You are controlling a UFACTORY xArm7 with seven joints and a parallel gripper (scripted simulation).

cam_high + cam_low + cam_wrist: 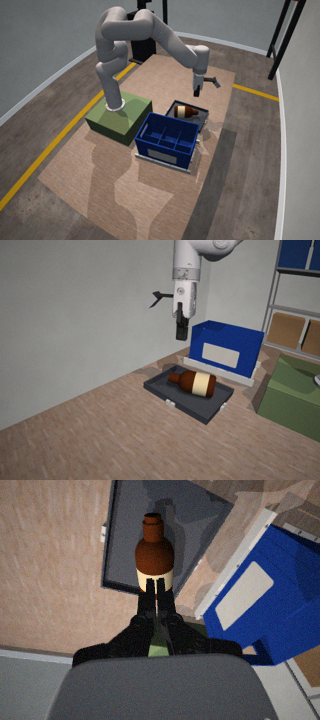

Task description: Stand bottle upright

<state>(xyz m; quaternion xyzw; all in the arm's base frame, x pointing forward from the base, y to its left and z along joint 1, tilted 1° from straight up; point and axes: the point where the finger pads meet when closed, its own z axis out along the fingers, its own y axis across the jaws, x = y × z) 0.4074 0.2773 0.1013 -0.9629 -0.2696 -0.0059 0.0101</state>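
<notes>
My hand is 4 cm past the brown bottle, 2 cm to the left of it and 16 cm above it. The rest, counted from my hand: dark grey tray 4 cm behind, 2 cm to the right, 19 cm below; blue crate 1 cm ahead, 30 cm to the right, 12 cm below.
</notes>
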